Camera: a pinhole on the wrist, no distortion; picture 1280 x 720 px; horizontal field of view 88.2 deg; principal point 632.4 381.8 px. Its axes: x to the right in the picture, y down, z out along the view. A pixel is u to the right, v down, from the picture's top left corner.
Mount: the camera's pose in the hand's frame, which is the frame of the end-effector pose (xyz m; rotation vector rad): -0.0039 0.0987 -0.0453 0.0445 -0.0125 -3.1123
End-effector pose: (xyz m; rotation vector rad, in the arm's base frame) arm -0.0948 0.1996 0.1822 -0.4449 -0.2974 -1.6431
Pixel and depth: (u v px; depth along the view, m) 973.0 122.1 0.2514
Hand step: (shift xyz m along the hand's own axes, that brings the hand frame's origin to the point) -0.1435 0.1957 0.2015
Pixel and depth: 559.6 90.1 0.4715
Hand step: 0.0285 0.3120 0.4257
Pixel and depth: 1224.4 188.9 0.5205
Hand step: -0.4894 0.2411 0.4604
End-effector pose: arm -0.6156 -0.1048 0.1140 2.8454 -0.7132 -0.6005
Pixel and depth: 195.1 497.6 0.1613
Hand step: 0.0990 0.0748 0.1192
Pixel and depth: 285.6 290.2 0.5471
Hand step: 0.2653 0.1871 0.5091
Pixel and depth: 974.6 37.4 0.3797
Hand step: -0.2171 0.2938 0.3270
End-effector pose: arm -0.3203 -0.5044 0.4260 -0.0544 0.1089 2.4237
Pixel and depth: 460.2 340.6 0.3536
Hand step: 0.0774 0.1261 0.3106
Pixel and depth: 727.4 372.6 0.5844
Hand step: -0.1049 0.1088 0.5364
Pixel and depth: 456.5 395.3 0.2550
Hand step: 0.0568 0.0974 0.2116
